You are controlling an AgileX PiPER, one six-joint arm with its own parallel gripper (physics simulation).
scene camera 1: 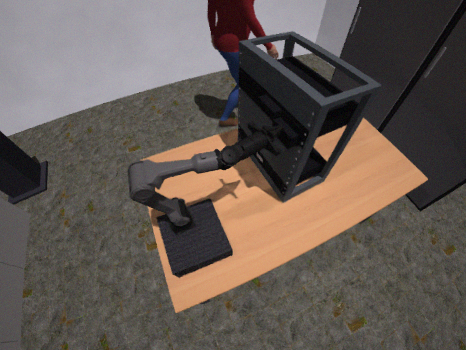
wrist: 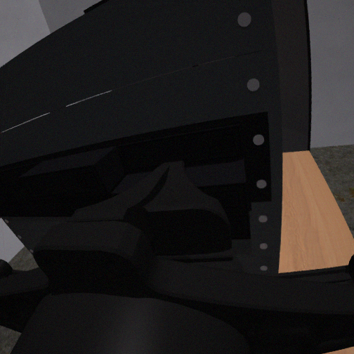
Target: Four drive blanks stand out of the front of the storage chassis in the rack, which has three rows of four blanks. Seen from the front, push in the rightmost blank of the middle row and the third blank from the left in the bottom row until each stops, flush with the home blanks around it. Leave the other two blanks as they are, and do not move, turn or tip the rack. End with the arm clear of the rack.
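The rack (scene camera 1: 283,74) (wrist: 274,165) stands upright on the table, its dark chassis front facing the arm. My gripper (scene camera 1: 281,132) (wrist: 175,175) is at the chassis front; its fingers look shut together with nothing seen between them. In the wrist view, one blank (wrist: 218,173) stands out at the right, just behind the fingertips, which hide part of it. Another blank (wrist: 65,170) stands out further left. A protruding blank (scene camera 1: 269,103) also shows above the gripper in the scene view. Contact cannot be told, and the bottom row is mostly hidden by gripper and shadow.
The arm's black base plate (scene camera 1: 196,240) lies on the wooden table (scene camera 1: 260,220). A person in a red top (scene camera 1: 232,25) stands behind the rack's far side. Dark cabinets (scene camera 1: 400,65) stand behind the rack at the right.
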